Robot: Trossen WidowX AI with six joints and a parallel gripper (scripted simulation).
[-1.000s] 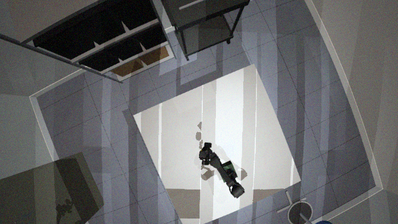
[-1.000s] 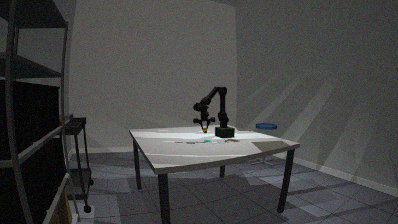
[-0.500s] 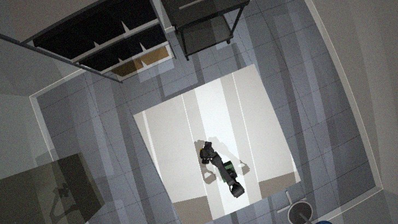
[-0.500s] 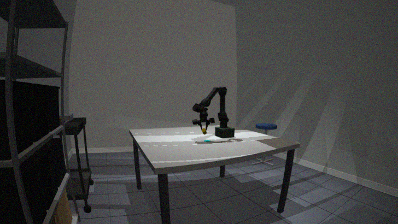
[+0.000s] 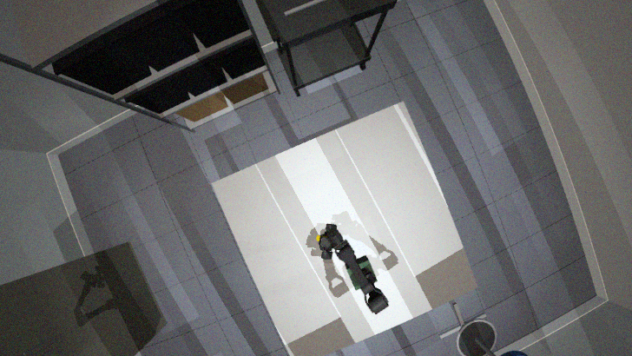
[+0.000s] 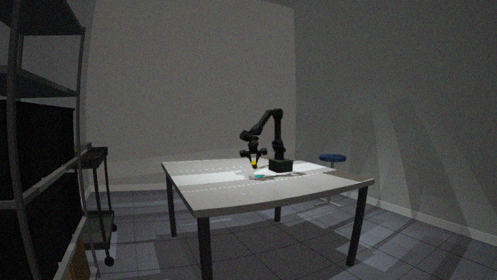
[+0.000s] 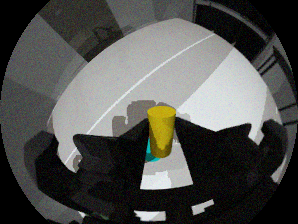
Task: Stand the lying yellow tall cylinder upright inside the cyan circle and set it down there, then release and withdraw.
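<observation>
The cyan circle lies 100 mm below my gripper tip, 60 mm behind it and 30 mm to the right of it. From my gripper tip the other things lie so: yellow tall cylinder (10 mm to the right, 10 mm below, 10 mm behind).
</observation>
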